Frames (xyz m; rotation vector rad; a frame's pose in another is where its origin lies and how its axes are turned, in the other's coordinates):
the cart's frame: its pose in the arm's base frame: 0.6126 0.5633 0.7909 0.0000 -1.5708 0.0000
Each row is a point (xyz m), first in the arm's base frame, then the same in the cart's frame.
Working: the arm's base frame: its pose in the cart's frame: -0.7909 -0.5633 0.6126 0.0000 1.5708 0.0000

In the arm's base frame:
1: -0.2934 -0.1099 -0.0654
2: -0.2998 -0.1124 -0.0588
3: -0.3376 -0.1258 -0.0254
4: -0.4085 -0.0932 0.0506
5: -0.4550 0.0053 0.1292
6: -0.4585 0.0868 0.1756
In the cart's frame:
1: -0.8563 -0.6732 0.9060
2: -0.8497 -0.6757 0.9124
3: -0.8163 -0.6891 0.9502
4: -0.7403 -0.6565 1.0211
5: -0.6617 -0.5580 1.0676
6: -0.6153 -0.4765 1.0711

